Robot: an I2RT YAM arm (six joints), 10 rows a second.
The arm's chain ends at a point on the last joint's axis. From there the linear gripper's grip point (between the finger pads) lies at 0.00 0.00 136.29 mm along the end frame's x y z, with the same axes.
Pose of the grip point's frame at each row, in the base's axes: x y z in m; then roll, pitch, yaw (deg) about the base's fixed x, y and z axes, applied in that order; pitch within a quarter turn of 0, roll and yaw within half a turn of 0:
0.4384 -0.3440 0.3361 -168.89 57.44 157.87
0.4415 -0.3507 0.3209 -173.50 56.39 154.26
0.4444 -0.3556 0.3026 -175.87 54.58 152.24
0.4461 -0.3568 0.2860 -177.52 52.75 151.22
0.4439 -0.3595 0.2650 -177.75 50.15 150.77
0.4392 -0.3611 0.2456 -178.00 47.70 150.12
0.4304 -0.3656 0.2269 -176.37 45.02 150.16
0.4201 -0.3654 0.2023 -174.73 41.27 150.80
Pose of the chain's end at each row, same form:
0.3439 -0.2772 0.4081 -168.89 57.44 157.87
0.3466 -0.2878 0.3959 -173.50 56.39 154.26
0.3509 -0.2953 0.3814 -175.87 54.58 152.24
0.3539 -0.2994 0.3684 -177.52 52.75 151.22
0.3553 -0.3038 0.3523 -177.75 50.15 150.77
0.3542 -0.3068 0.3373 -178.00 47.70 150.12
0.3512 -0.3102 0.3230 -176.37 45.02 150.16
0.3481 -0.3108 0.3043 -174.73 41.27 150.80

